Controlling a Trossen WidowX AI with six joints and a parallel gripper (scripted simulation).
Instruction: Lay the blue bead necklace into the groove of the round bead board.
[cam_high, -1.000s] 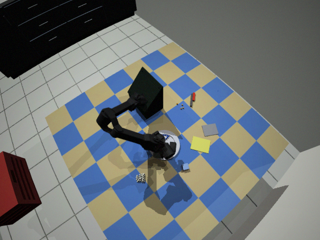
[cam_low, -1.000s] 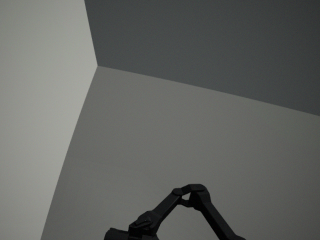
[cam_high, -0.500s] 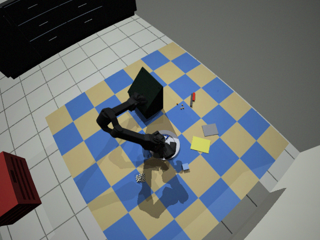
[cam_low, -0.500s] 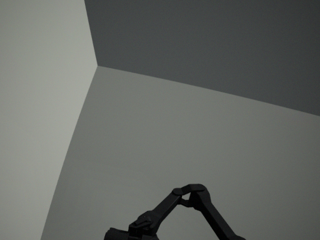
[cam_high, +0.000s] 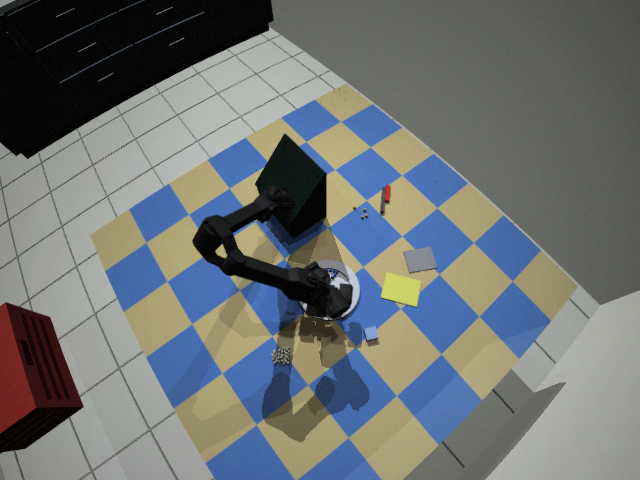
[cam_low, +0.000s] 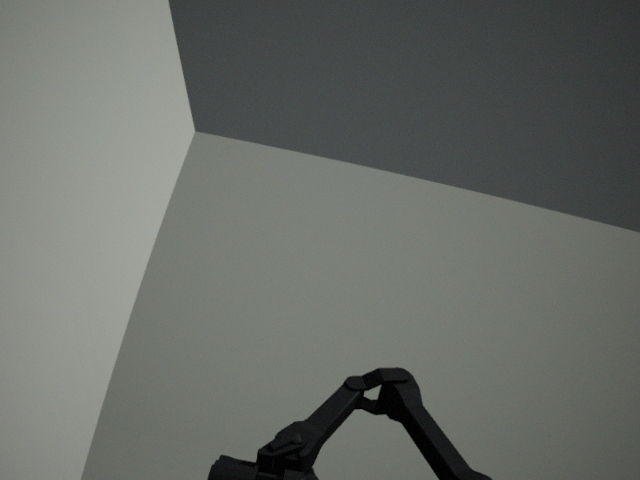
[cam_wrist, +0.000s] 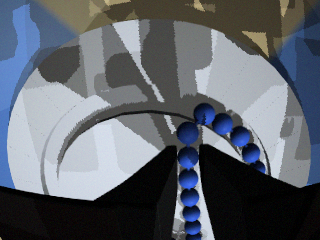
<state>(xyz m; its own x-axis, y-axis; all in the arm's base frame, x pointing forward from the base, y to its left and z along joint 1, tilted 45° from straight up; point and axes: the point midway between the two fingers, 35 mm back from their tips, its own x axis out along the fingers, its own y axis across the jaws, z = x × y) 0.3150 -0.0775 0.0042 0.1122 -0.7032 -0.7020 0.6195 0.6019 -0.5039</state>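
Right now my gripper tip is 2 cm past the round white bead board, 4 cm to the right of it and 1 cm above it. From my gripper tip the other things lie so: small blue cube 17 cm ahead, 7 cm to the left, 1 cm below; then grey square 6 cm ahead, 36 cm to the left, 1 cm below; then yellow pad 11 cm ahead, 24 cm to the left, 1 cm below.
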